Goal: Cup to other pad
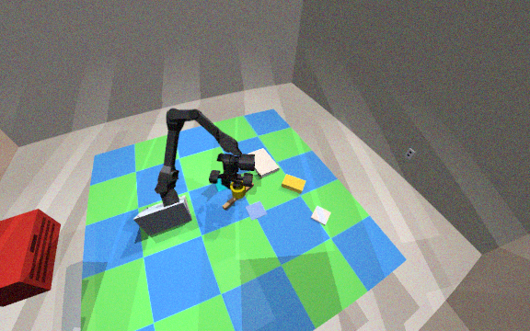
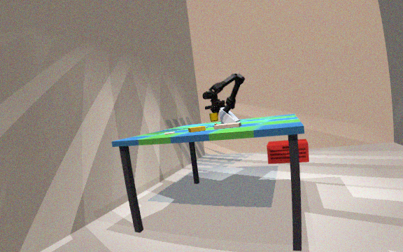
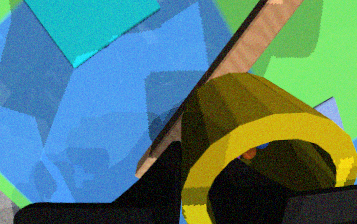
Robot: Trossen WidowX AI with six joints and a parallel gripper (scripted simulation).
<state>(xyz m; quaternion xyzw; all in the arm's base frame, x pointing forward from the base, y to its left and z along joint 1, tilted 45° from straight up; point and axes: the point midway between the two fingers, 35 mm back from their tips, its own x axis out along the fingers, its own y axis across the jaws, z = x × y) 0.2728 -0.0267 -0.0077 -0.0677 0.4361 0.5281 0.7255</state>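
Now: the cyan pad 110 mm to the left of my gripper tip, 90 mm below it and 10 mm behind it. Also, from my gripper tip: wooden stick: 80 mm below, 30 mm ahead; orange marble: 40 mm to the right, 20 mm below, 20 mm ahead; cup: 20 mm to the right, 20 mm ahead.
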